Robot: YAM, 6 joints.
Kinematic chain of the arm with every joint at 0, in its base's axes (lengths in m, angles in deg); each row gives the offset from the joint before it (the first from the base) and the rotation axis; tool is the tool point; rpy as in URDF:
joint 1: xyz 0 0 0.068 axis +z
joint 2: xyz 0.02 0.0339 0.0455 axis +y
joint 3: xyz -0.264 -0.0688 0 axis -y
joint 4: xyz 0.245 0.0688 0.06 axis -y
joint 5: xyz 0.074 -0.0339 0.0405 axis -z
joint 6: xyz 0.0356 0 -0.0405 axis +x
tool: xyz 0 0 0 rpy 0 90 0
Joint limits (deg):
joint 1: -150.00..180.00
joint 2: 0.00..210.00
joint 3: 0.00..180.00
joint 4: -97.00..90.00
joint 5: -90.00..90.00
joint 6: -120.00..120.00
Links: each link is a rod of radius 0.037 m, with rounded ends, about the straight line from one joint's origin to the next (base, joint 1, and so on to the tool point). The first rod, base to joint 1, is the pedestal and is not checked.
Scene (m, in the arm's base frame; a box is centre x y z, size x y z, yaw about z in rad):
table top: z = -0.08
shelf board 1: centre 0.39 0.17 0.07 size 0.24 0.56 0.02 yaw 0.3
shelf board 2: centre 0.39 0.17 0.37 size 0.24 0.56 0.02 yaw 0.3
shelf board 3: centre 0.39 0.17 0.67 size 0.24 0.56 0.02 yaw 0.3
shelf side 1: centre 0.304 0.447 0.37 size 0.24 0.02 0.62 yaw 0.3
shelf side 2: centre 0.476 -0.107 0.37 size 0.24 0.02 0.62 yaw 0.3
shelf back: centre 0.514 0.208 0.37 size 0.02 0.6 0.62 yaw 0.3
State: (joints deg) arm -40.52 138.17 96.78 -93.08 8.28 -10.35
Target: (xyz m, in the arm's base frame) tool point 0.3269 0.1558 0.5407
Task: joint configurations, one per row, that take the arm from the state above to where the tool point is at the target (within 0.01 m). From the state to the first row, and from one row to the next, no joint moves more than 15 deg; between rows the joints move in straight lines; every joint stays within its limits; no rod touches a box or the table.
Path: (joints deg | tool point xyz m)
1: -40.41 129.92 108.53 -92.89 5.69 -20.09 | 0.2980 -0.2584 0.1827
2: -40.29 121.68 120.29 -92.69 3.10 -29.83 | 0.3018 -0.2583 0.2829
3: -40.18 113.43 132.04 -92.50 0.52 -39.58 | 0.2813 -0.2380 0.3855
4: -31.83 108.28 141.47 -94.75 -6.45 -45.55 | 0.2800 -0.1691 0.4523
5: -23.49 103.14 150.90 -97.00 -13.41 -51.52 | 0.2520 -0.1005 0.5100
6: -11.21 104.49 150.16 -85.87 -9.64 -41.23 | 0.2931 -0.0520 0.5159
7: 1.08 105.85 149.42 -74.74 -5.87 -30.94 | 0.3218 0.0097 0.5232
8: 13.36 107.21 148.68 -63.61 -2.10 -20.64 | 0.3339 0.0806 0.5316
9: 25.65 108.57 147.94 -52.48 1.68 -10.35 | 0.3269 0.1558 0.5407

